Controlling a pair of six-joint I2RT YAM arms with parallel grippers.
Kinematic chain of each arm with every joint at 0, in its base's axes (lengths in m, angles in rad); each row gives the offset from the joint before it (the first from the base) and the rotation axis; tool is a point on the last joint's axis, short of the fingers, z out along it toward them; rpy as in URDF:
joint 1: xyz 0 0 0.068 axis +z
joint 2: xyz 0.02 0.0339 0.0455 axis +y
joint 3: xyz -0.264 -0.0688 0 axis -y
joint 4: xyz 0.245 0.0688 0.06 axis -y
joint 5: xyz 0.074 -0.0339 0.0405 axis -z
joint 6: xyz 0.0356 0 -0.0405 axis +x
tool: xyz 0 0 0 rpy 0 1.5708 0
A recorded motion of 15 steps. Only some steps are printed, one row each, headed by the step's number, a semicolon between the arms.
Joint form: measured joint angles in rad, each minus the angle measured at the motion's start. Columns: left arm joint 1, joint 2, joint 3, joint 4, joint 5, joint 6; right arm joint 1, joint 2, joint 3, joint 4, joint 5, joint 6.
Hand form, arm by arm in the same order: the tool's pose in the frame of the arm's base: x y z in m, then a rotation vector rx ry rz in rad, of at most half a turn. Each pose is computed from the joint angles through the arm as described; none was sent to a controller.
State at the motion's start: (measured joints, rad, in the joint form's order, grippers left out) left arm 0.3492 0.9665 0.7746 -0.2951 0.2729 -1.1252; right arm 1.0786 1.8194 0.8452 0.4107 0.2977 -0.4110
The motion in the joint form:
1: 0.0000 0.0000 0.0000 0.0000 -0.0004 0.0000; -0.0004 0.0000 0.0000 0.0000 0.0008 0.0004
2: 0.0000 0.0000 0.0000 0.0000 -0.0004 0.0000; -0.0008 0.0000 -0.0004 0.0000 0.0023 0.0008
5: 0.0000 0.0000 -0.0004 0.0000 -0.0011 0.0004; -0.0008 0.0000 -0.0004 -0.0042 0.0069 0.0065
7: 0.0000 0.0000 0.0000 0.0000 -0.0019 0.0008; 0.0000 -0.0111 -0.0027 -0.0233 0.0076 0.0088
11: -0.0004 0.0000 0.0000 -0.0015 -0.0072 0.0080; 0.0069 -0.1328 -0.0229 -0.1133 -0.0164 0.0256
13: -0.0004 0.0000 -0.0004 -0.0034 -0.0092 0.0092; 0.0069 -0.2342 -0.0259 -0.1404 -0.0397 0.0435
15: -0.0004 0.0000 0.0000 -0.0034 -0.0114 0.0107; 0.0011 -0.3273 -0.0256 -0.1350 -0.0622 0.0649
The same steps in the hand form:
1: 0.2078 0.0655 0.2922 -1.2948 1.6862 -0.7515; 0.1812 0.3154 0.1427 -1.2951 1.6628 0.0808
2: 0.2078 0.0655 0.2922 -1.2948 1.6862 -0.7515; 0.1813 0.3152 0.1426 -1.2938 1.6638 0.0791
5: 0.2078 0.0655 0.2921 -1.2951 1.6864 -0.7505; 0.1813 0.3149 0.1423 -1.2895 1.6710 0.0761
7: 0.2078 0.0655 0.2922 -1.2947 1.6859 -0.7495; 0.1801 0.3133 0.1437 -1.2954 1.6784 0.0729
11: 0.2077 0.0656 0.2921 -1.2913 1.6886 -0.7398; 0.1704 0.3019 0.1702 -1.2933 1.6736 0.1164
13: 0.2076 0.0656 0.2917 -1.2929 1.6899 -0.7367; 0.1654 0.2942 0.1993 -1.2416 1.6355 0.1802
15: 0.2076 0.0657 0.2919 -1.2922 1.6894 -0.7336; 0.1622 0.2857 0.2290 -1.1643 1.5823 0.2509

